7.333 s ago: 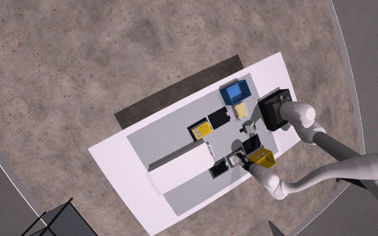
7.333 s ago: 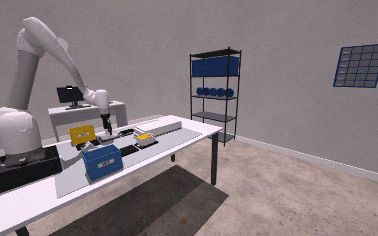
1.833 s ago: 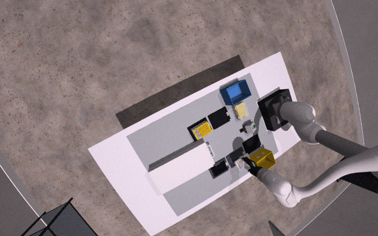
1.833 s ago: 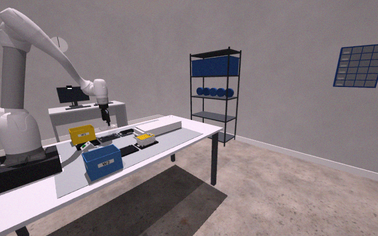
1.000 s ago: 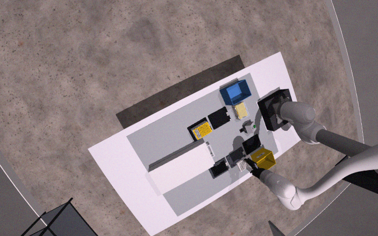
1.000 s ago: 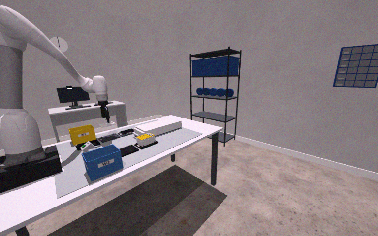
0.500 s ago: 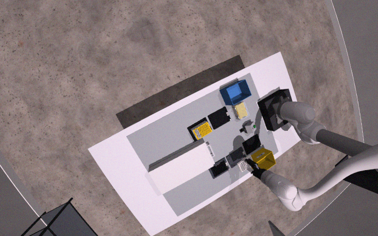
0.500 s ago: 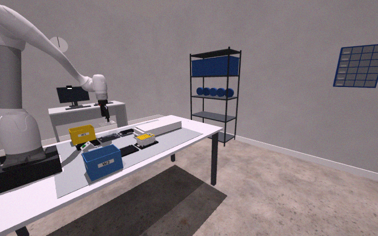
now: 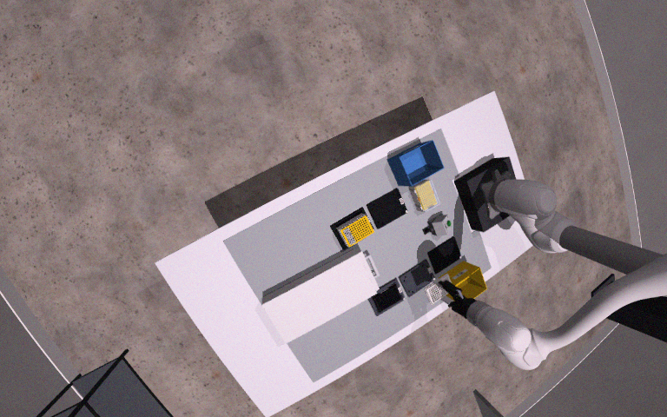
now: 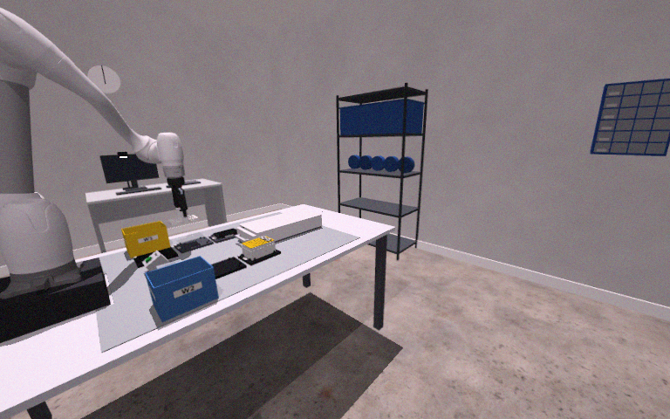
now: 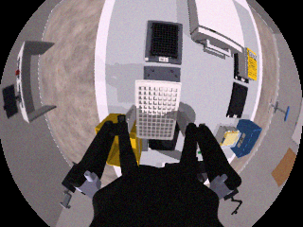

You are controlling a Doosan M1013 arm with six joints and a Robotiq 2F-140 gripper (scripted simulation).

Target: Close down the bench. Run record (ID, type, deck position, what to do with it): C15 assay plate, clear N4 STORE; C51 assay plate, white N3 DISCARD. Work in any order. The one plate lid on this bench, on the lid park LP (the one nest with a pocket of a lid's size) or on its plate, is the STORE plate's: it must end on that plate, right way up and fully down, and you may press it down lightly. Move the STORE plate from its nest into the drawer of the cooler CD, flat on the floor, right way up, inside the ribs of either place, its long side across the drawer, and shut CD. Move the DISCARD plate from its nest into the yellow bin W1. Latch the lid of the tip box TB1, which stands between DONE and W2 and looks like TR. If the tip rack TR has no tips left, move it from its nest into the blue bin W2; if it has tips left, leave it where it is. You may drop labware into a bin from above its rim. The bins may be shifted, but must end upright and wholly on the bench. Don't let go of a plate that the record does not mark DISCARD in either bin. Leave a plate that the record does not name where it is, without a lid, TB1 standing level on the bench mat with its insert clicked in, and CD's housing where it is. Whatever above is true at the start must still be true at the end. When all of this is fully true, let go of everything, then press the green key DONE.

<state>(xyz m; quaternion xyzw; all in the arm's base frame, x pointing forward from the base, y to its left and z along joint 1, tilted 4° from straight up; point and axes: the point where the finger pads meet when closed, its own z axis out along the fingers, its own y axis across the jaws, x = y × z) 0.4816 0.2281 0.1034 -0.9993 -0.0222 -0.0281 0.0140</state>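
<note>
My hand is 19 cm past the green key DONE, 22 cm to the left of it and 10 cm above it. Also, from my hand: white plate: 2 cm below; then yellow bin W1: 16 cm behind, 11 cm to the left, 13 cm below; then dark gridded plate: 20 cm ahead, 1 cm to the right, 15 cm below.
</note>
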